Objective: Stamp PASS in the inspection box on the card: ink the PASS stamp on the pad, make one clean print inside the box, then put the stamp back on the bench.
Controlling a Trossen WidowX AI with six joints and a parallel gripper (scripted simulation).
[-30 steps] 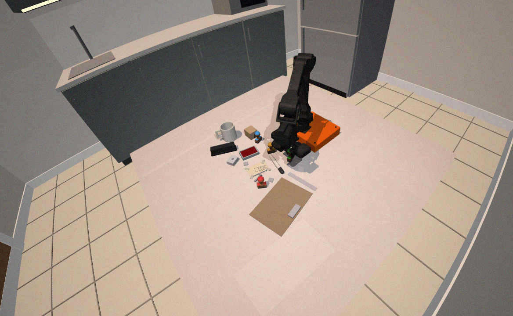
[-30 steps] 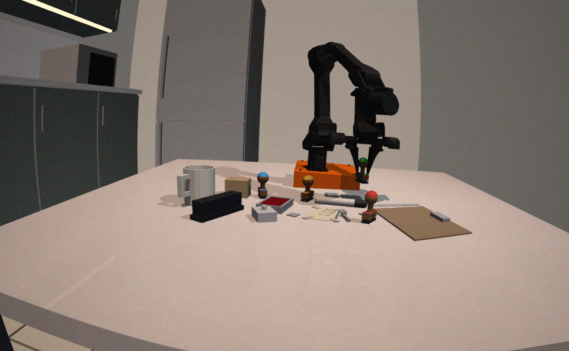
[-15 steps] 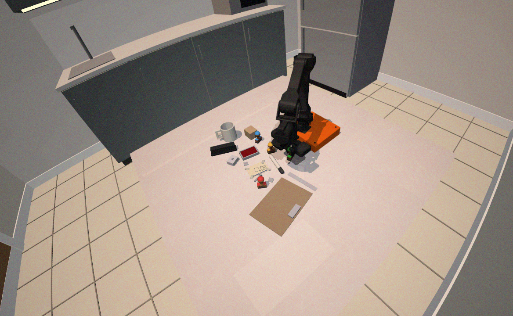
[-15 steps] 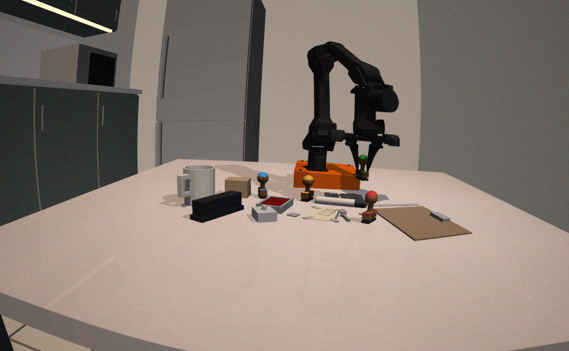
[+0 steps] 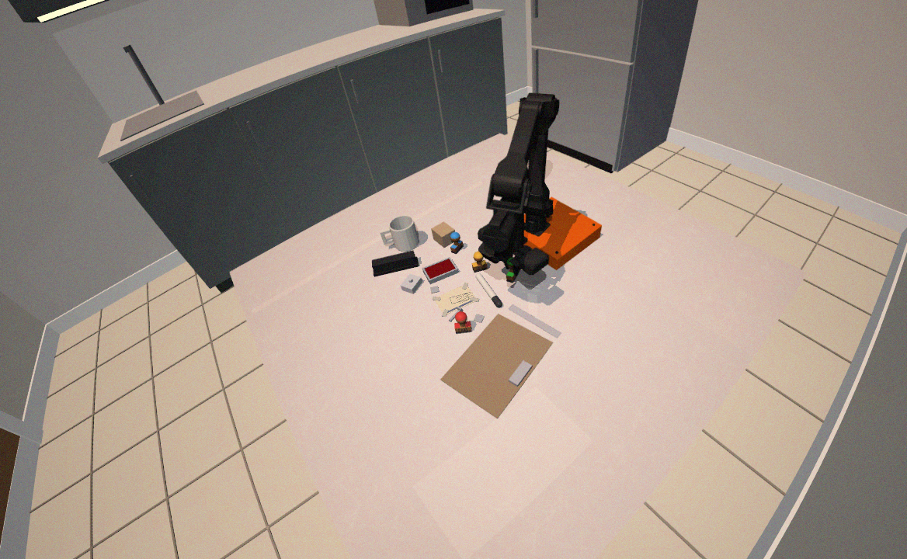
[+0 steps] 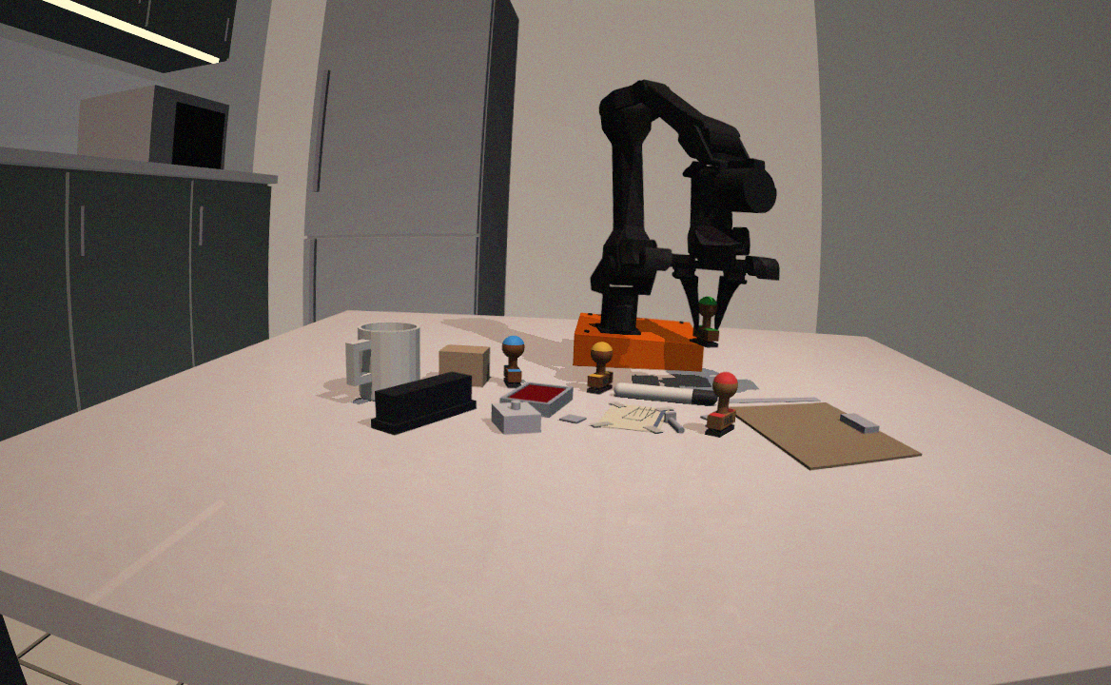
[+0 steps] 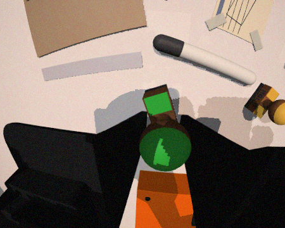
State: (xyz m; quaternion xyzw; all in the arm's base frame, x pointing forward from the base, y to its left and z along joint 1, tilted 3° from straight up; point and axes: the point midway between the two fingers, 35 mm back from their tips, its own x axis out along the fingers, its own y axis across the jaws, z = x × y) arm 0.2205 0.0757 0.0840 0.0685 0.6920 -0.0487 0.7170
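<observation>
Right now the red ink pad is 220 mm to the right of my gripper tip, 80 mm below it and 60 mm ahead of it. From my gripper tip the other things lie so: green-knobbed stamp (right at my gripper tip); then yellow-knobbed stamp (140 mm to the right, 70 mm below, 20 mm behind); then marker (80 mm below, 40 mm to the right, 40 mm ahead).
</observation>
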